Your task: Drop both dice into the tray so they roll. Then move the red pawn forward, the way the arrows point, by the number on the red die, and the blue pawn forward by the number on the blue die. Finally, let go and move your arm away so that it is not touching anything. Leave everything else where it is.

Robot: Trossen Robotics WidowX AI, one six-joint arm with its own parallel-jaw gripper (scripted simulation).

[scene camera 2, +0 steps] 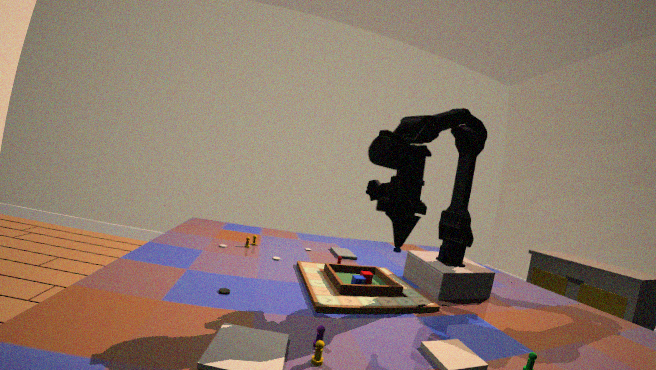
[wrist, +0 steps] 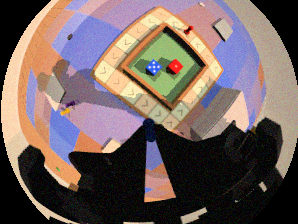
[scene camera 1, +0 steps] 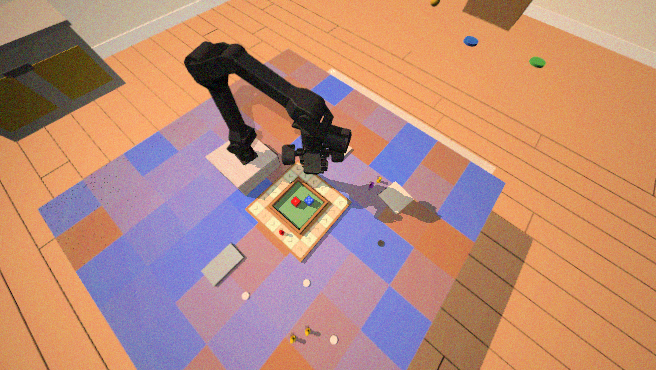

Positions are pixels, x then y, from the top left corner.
Labels:
My gripper point(scene camera 2: 398, 247) carries a blue pawn.

